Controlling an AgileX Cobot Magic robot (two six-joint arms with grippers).
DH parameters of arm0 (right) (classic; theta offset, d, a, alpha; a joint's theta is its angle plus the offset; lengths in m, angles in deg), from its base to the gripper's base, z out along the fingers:
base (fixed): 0 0 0 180
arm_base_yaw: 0 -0.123 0 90
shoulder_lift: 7.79 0 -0.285 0
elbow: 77.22 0 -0.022 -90
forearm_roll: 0 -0.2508 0 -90
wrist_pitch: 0 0 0.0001 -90
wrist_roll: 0 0.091 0 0
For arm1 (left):
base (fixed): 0 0 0 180
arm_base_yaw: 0 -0.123 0 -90
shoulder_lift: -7.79 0 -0.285 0
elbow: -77.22 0 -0.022 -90
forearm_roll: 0 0.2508 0 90
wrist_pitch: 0 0 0.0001 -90
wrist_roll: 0 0.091 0 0
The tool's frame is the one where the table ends.
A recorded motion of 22 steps. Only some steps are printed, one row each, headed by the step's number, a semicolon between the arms.
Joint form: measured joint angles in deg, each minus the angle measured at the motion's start. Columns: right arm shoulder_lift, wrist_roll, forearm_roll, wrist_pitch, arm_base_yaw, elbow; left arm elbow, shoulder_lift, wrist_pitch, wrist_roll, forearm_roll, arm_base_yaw.
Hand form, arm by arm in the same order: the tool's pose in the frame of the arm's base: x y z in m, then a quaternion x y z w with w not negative. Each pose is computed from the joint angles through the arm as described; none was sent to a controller.
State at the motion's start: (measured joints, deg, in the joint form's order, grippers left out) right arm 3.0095 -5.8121 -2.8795 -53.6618 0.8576 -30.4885; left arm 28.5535 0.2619 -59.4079 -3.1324 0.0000 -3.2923
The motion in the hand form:
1: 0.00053 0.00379 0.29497 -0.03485 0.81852 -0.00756 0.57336; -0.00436 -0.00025 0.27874 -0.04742 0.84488 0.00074 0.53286
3: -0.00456 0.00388 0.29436 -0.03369 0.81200 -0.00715 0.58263; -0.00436 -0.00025 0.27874 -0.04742 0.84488 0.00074 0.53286
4: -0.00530 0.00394 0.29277 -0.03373 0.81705 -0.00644 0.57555; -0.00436 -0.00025 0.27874 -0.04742 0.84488 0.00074 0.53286
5: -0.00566 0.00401 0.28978 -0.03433 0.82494 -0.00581 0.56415; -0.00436 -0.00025 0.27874 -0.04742 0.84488 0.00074 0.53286
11: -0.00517 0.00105 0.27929 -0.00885 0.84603 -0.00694 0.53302; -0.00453 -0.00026 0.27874 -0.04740 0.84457 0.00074 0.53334
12: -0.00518 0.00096 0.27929 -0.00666 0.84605 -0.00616 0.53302; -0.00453 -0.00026 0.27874 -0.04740 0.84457 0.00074 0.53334
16: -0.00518 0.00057 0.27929 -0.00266 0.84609 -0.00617 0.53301; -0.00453 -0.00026 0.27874 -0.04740 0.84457 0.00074 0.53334
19: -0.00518 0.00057 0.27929 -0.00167 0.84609 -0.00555 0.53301; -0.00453 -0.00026 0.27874 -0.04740 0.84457 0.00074 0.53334
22: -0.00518 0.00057 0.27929 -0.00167 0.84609 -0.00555 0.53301; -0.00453 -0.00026 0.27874 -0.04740 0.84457 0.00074 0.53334
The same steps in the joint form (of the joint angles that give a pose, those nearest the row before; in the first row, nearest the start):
1: -1.57 0.00 -0.08 -0.13 0.00 0.32; 0.00 0.00 0.00 0.00 0.00 0.00
3: -3.22 0.18 -0.08 -0.47 0.00 0.33; 0.00 0.00 0.00 0.00 0.00 0.00
4: -3.28 0.25 -0.08 -1.53 0.00 0.33; 0.00 0.00 0.00 0.00 0.00 0.00
5: -3.28 0.24 -0.08 -2.93 0.00 0.52; 0.00 0.00 0.00 0.00 0.00 0.00
11: -3.36 3.81 2.17 -6.00 -0.03 1.75; 0.00 0.06 0.00 0.00 0.00 0.00
12: -3.36 4.11 2.23 -6.01 -0.03 1.75; 0.00 0.06 0.00 0.00 0.00 0.00
16: -3.36 4.64 2.52 -6.00 -0.03 1.74; 0.00 0.06 0.00 0.00 0.00 0.00
19: -3.36 4.77 2.52 -6.00 -0.03 1.74; 0.00 0.06 0.00 0.00 0.00 0.00
22: -3.36 4.77 2.52 -6.00 -0.03 1.74; 0.00 0.06 0.00 0.00 0.00 0.00

